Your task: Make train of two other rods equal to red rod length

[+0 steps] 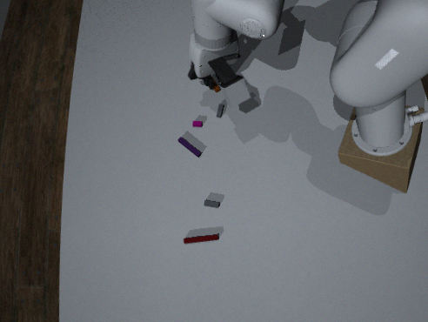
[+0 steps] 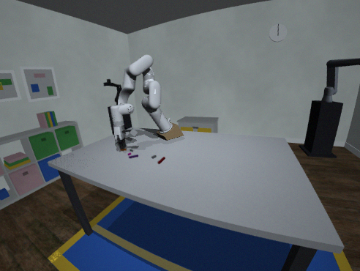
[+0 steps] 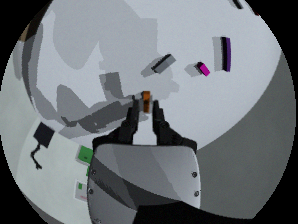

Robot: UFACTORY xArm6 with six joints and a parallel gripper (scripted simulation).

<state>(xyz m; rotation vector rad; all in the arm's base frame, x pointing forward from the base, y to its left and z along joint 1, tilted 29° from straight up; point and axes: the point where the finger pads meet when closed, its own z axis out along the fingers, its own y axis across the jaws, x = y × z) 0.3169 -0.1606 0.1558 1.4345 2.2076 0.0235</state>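
Right now the orange rod is 30 mm below my hand. Round my hand: red rod (80 mm ahead, 350 mm to the left, 30 mm below); then magenta rod (50 mm ahead, 100 mm to the left, 30 mm below); then purple rod (80 mm ahead, 150 mm to the left, 30 mm below).
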